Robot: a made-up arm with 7 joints.
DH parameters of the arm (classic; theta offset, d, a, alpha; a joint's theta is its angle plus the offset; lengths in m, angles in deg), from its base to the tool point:
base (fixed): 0 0 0 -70
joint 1: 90 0 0 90
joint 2: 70 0 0 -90
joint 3: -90 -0.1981 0.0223 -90
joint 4: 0 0 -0.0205 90
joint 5: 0 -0.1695 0 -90
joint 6: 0 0 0 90
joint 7: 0 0 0 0
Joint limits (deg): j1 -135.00..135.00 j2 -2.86..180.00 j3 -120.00..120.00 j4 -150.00..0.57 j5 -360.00..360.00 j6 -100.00..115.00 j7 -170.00..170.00
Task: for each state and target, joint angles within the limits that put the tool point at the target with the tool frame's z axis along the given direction. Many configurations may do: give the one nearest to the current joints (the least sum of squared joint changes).
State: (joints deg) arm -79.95 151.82 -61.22 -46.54 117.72 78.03 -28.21
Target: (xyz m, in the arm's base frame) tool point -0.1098 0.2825 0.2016 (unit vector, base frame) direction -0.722 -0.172 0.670
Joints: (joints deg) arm -72.95 144.93 -55.77 -34.17 127.59 106.73 -28.21
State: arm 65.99 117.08 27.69 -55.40 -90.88 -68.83 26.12
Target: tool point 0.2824 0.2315 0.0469 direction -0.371 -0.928 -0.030
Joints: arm 82.85 155.25 22.03 -25.05 -113.89 -32.34 26.12
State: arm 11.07 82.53 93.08 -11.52 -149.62 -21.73 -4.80
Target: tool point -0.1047 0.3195 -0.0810 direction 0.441 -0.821 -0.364
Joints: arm 11.61 49.99 115.83 -55.16 -149.22 7.63 -4.80
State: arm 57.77 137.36 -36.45 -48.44 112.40 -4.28 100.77
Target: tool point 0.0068 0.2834 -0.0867 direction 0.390 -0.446 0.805
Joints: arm 88.59 126.95 -20.48 -87.12 109.10 5.72 100.77
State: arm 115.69 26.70 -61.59 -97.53 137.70 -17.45 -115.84
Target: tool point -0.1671 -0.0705 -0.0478 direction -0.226 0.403 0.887
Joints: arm 126.37 34.58 -43.70 -133.01 142.04 6.97 -115.84
